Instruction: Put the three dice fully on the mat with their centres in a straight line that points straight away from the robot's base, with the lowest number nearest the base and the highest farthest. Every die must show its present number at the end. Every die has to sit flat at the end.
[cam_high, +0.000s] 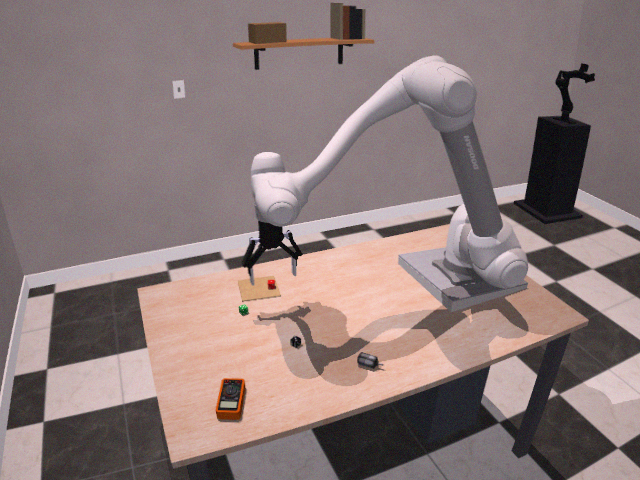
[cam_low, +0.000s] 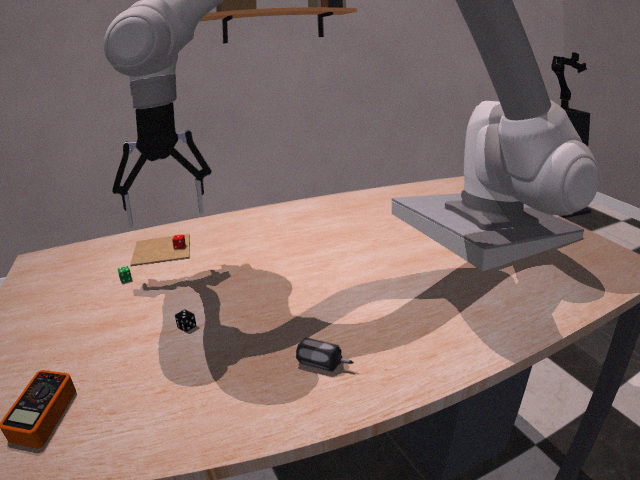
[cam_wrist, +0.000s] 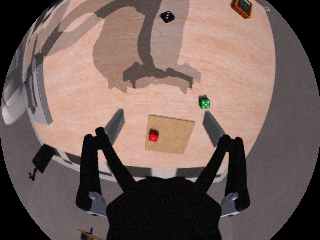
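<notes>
The black die is 20 mm behind my hand, 220 mm to the left of it and 110 mm below it. The rest, counted from my hand: tan mat 30 mm ahead, 130 mm to the right, 120 mm below; then red die 10 mm behind, 120 mm to the right, 110 mm below; then green die 110 mm ahead, 110 mm below.
</notes>
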